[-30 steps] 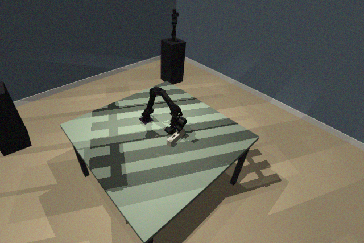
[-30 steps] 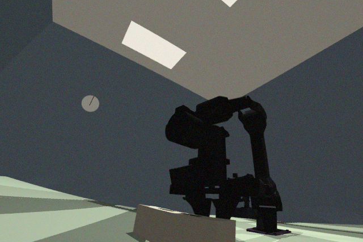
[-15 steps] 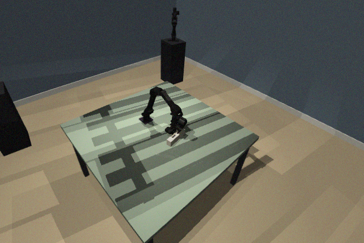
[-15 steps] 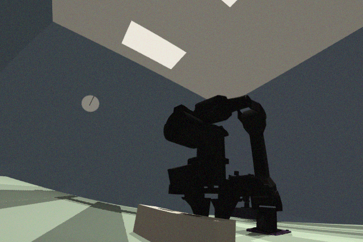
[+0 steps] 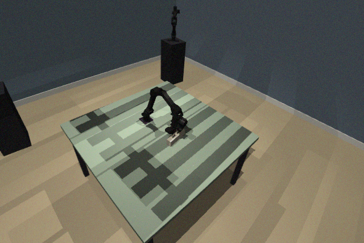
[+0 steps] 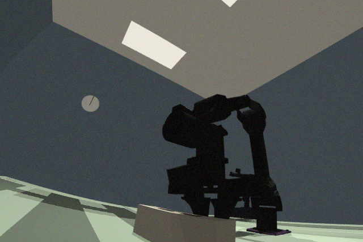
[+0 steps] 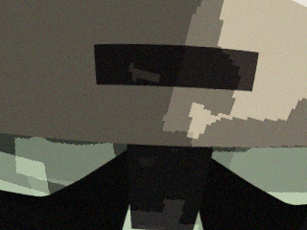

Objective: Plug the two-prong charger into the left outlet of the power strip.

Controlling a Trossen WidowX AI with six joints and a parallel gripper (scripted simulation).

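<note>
My gripper tip is 2 cm short of the black two-prong charger and 1 cm below it.
</note>
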